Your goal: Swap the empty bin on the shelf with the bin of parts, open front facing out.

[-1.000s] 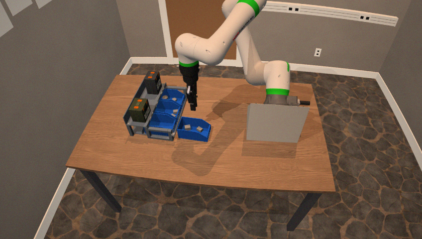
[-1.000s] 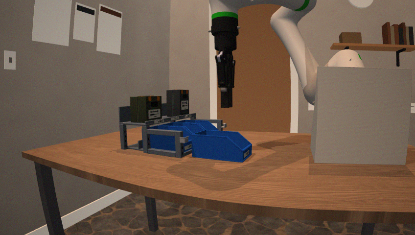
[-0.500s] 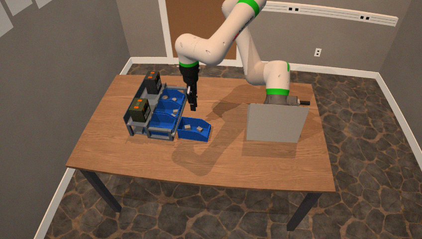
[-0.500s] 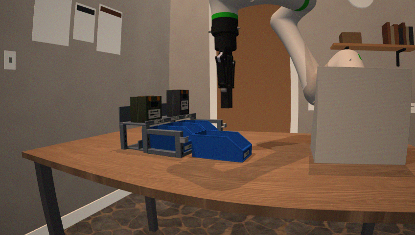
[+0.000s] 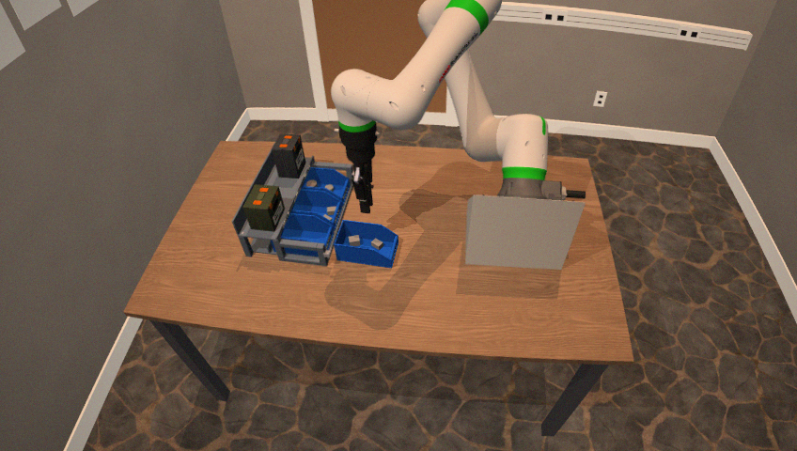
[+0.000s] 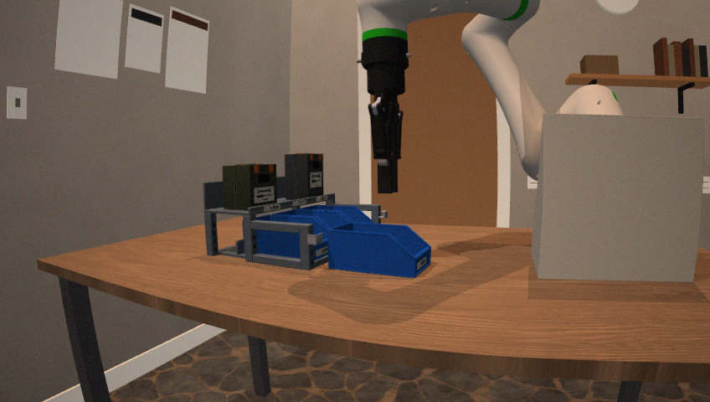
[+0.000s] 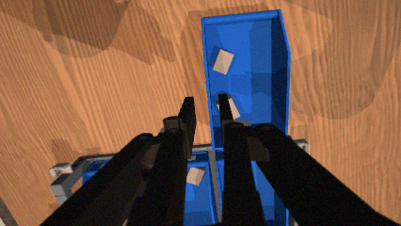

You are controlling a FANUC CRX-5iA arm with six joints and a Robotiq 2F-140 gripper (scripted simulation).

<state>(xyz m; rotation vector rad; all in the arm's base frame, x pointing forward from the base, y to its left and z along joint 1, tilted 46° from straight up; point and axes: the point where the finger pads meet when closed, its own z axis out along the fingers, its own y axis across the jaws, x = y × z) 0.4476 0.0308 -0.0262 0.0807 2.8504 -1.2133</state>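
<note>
Now: hand 160 mm above the tan part, 30 mm to the right of it and 30 mm past it. Also, from my hand: black box: 290 mm ahead, 190 mm to the right, 10 mm below; then grey shelf: 230 mm ahead, 100 mm below, 70 mm to the right.
</note>
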